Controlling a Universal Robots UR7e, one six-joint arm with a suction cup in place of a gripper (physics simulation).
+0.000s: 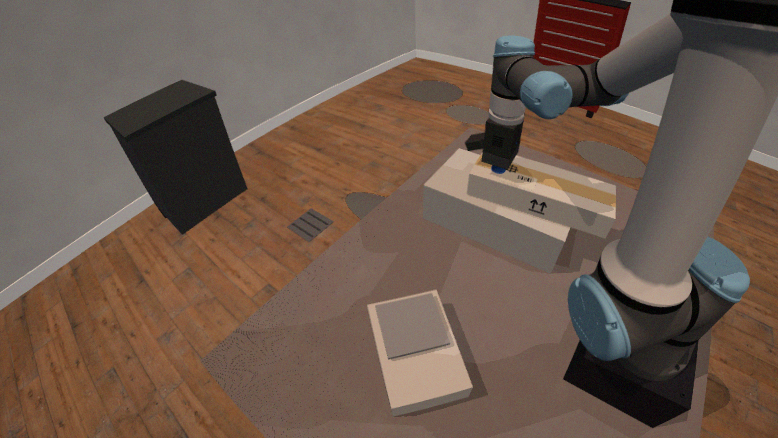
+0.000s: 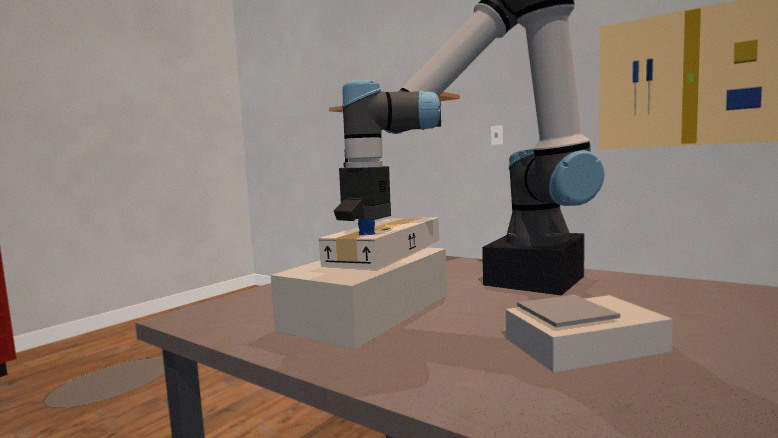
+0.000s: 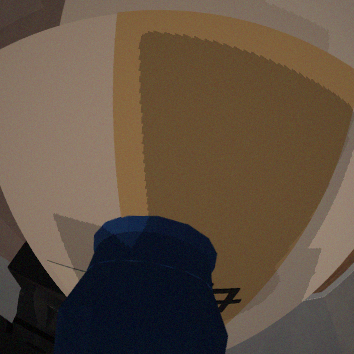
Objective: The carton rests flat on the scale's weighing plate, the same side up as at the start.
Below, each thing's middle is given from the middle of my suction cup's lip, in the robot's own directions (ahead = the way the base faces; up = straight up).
Labels:
Right now my suction cup is 11 cm past the white carton (image 1: 587, 204), 3 cm to the left of it and 4 cm above it. The rest, counted from my suction cup: scale (image 2: 562, 333) (3 cm behind, 42 cm to the left, 15 cm below).

